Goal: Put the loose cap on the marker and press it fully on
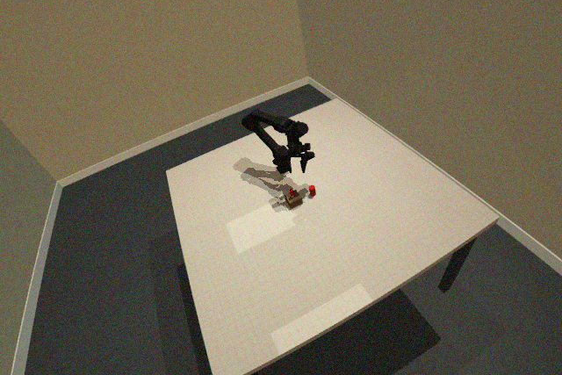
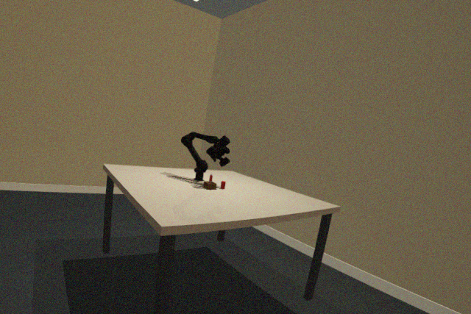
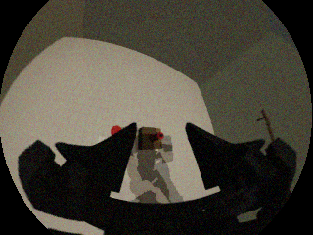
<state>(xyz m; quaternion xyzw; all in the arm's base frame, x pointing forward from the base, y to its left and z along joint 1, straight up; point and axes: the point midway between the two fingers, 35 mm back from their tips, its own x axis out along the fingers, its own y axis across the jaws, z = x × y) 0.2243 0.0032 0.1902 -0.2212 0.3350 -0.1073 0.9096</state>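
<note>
Right now my gripper tip is 1 cm short of the red cap, 5 cm to the right of it and 15 cm above it. The rest, counted from my gripper tip: brown holder block 5 cm to the right, 15 cm below.
</note>
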